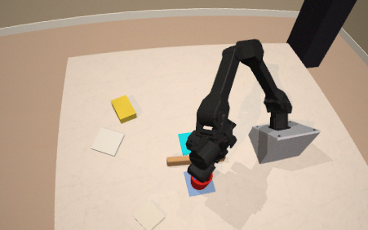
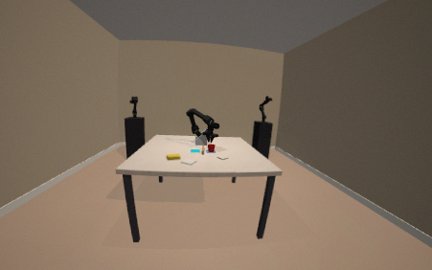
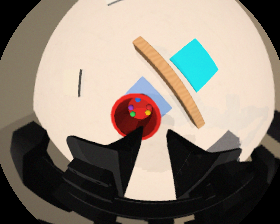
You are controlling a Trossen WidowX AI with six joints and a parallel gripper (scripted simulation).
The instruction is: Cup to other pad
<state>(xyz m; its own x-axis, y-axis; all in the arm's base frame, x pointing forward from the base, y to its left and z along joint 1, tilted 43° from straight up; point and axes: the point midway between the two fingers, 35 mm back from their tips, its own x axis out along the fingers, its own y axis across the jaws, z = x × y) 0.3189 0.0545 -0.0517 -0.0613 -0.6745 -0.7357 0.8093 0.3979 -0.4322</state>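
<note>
The cup lies 5 cm below my gripper tip, 3 cm ahead of it and 1 cm to the left of it. The rest, counted from my gripper tip: cyan tile 15 cm to the right, 10 cm below; yellow block 36 cm to the right, 23 cm ahead, 8 cm below.
</note>
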